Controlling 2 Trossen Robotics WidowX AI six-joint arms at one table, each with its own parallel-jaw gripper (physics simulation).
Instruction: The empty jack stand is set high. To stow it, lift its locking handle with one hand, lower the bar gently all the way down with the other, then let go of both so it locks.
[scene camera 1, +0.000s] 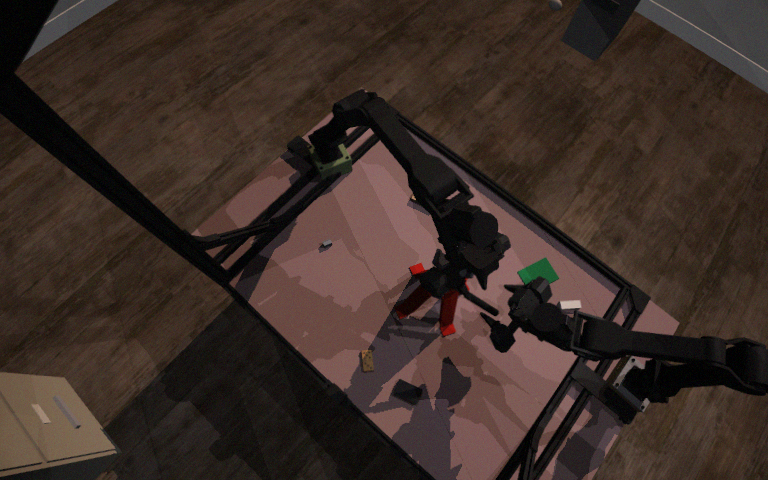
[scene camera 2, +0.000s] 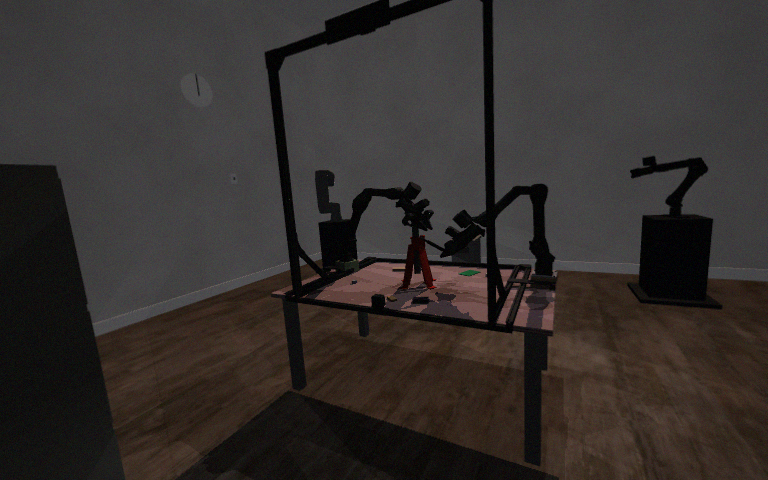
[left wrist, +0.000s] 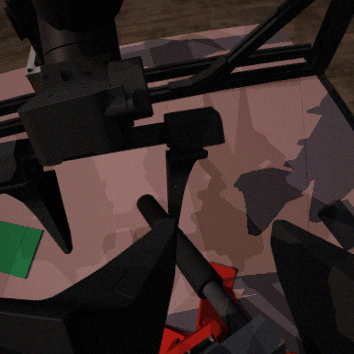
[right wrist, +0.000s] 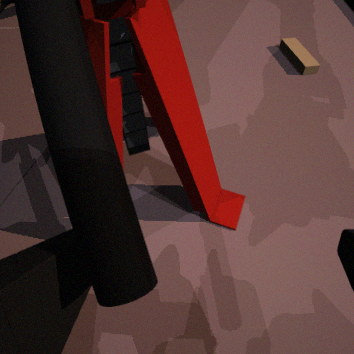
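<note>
The red jack stand (scene camera 1: 449, 310) (scene camera 2: 417, 262) (right wrist: 175, 105) stands mid-table with its toothed bar (right wrist: 128, 105) raised. My left gripper (scene camera 1: 449, 276) (scene camera 2: 416, 226) (left wrist: 223, 230) is over the stand and is shut on the top of the bar. The black locking handle (scene camera 1: 479, 300) (left wrist: 189, 253) (right wrist: 88, 175) slants out from the stand toward my right gripper. My right gripper (scene camera 1: 496, 305) (scene camera 2: 446, 250) (left wrist: 120, 242) (right wrist: 222, 237) is open. Its fingers stand on either side of the handle's free end, which lies close to one finger. I cannot tell whether that finger touches the handle.
A green card (scene camera 1: 537, 270) (scene camera 2: 469, 272) (left wrist: 15, 249) and a white block (scene camera 1: 570, 305) lie near the right arm. A dotted tan tile (scene camera 1: 367, 360), a black block (scene camera 1: 407, 391) (scene camera 2: 420, 300) and a tan block (right wrist: 300, 56) lie on the table. Black frame posts (scene camera 2: 489, 143) ring the table.
</note>
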